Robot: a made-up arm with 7 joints.
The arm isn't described. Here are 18 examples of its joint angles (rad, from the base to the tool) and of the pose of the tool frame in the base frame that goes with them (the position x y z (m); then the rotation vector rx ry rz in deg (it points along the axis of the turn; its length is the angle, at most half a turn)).
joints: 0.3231 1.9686 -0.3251 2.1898 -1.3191 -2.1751 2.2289
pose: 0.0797 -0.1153 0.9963 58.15 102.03 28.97
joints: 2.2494 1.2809 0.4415 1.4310 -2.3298 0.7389 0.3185
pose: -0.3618 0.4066 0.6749 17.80 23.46 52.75
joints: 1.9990 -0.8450 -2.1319 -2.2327 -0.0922 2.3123 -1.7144
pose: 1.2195 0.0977 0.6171 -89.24 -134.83 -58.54
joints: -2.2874 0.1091 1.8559 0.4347 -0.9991 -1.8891 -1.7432
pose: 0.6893 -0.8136 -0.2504 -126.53 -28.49 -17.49
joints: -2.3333 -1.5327 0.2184 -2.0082 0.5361 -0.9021 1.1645
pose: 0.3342 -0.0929 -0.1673 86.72 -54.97 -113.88
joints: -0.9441 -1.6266 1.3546 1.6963 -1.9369 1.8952 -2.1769
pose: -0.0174 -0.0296 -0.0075 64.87 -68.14 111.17
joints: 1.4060 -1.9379 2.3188 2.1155 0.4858 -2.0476 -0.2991
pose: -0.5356 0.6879 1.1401 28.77 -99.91 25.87
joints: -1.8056 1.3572 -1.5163 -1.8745 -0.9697 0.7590 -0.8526
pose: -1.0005 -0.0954 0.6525 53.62 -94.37 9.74
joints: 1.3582 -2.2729 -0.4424 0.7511 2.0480 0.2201 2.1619
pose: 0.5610 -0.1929 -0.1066 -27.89 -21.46 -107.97
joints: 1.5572 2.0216 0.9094 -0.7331 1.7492 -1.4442 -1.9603
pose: 0.1713 -0.1756 0.7822 151.45 76.93 -41.22
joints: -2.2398 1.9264 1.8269 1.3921 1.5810 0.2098 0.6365
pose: 0.1059 -0.7037 0.0519 -66.93 88.35 136.15
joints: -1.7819 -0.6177 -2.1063 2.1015 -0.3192 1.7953 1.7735
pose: -0.3745 0.2455 0.4304 42.89 52.97 -127.64
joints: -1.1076 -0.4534 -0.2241 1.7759 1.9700 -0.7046 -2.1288
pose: 0.6494 -0.1498 0.2798 -19.95 -103.89 -54.04
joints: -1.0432 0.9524 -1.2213 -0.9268 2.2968 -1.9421 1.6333
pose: -0.2983 -0.7535 0.0815 27.78 -32.85 -164.10
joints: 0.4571 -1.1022 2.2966 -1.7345 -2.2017 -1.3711 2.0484
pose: -0.7554 0.1567 0.6374 -13.25 59.41 42.83
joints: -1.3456 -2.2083 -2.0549 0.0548 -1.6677 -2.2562 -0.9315
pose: -0.2264 0.0879 1.2266 -47.91 -157.43 -54.04
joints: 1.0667 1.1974 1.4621 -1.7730 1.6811 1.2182 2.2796
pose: -0.4835 0.8992 0.1054 -87.22 89.98 -6.56
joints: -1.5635 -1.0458 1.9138 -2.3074 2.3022 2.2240 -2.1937
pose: 0.4688 0.3135 -0.1951 -96.80 8.68 -22.42
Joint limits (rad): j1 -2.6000..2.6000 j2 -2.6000..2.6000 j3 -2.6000..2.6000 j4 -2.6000..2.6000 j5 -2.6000..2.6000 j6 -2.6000..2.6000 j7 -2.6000..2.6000
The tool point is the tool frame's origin. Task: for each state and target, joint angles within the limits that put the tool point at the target. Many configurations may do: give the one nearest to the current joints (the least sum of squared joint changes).
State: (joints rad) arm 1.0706 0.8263 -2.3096 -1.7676 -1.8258 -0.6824 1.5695
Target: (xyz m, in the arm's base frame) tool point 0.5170 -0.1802 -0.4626
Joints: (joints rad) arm 0.9241 0.7778 -2.2639 -1.7975 -1.8879 -0.7753 1.9292
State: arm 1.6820 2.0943 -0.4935 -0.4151 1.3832 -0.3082 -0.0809
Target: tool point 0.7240 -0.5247 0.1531
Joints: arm 1.0276 2.2630 -1.1548 -0.4894 1.4248 -0.4560 -0.6420
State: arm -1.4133 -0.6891 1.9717 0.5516 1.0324 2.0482 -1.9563
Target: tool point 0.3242 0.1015 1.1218
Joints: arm -1.4619 -0.8350 2.2186 0.5745 1.5944 2.1442 -1.6985
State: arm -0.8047 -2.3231 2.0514 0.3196 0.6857 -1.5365 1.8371
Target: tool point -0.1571 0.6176 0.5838
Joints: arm 0.0612 -2.0745 1.9972 -0.0503 0.7478 -1.5117 1.2437
